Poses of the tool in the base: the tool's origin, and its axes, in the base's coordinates. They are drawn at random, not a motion.
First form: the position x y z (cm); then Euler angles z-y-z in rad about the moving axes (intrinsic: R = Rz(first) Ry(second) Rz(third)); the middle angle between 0 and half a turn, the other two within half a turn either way.
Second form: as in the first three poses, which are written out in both.
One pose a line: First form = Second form
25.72 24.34 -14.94 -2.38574 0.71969 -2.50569 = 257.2 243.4 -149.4 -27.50 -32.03 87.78
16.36 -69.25 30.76 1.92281 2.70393 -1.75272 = 163.6 -692.5 307.6 -155.29 -4.40 29.63
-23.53 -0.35 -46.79 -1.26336 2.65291 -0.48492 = -235.3 -3.5 -467.9 -166.08 24.54 138.44
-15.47 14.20 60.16 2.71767 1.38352 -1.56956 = -154.7 142.0 601.6 -79.27 0.07 65.72
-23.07 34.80 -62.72 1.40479 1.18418 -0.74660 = -230.7 348.0 -627.2 -59.06 42.83 12.66
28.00 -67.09 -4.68 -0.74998 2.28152 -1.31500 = 280.0 -670.9 -46.8 -131.66 11.06 -142.65
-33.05 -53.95 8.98 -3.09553 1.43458 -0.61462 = -330.5 -539.5 89.8 -76.63 54.04 103.53
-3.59 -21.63 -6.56 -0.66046 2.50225 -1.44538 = -35.9 -216.3 -65.6 -143.58 4.28 -133.62
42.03 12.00 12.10 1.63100 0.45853 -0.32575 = 420.3 120.0 121.0 -8.98 24.79 72.81
